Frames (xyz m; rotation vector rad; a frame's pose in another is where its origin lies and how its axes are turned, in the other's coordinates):
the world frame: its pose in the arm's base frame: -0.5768 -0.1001 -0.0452 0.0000 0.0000 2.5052
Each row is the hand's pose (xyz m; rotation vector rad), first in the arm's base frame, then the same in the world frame.
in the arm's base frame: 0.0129 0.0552 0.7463 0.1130 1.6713 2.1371
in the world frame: -0.3820 -0.4754 0.7915 1.2544 0.3212 0.0854
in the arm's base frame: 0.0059 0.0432 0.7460 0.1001 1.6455 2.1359
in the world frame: -0.3835 -0.4615 0.7912 1.2353 0.3252 0.0701
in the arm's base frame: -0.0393 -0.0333 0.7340 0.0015 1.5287 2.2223
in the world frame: -0.3926 -0.3732 0.7792 1.1135 0.3656 0.0894
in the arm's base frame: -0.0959 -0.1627 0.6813 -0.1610 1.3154 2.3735
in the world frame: -0.4240 -0.2355 0.7265 0.8998 0.4236 0.1410
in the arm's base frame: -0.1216 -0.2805 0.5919 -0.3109 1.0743 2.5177
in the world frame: -0.4733 -0.1254 0.6371 0.6777 0.4635 0.2022
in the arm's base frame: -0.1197 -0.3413 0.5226 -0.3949 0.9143 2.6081
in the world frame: -0.5110 -0.0777 0.5678 0.5384 0.4779 0.2511
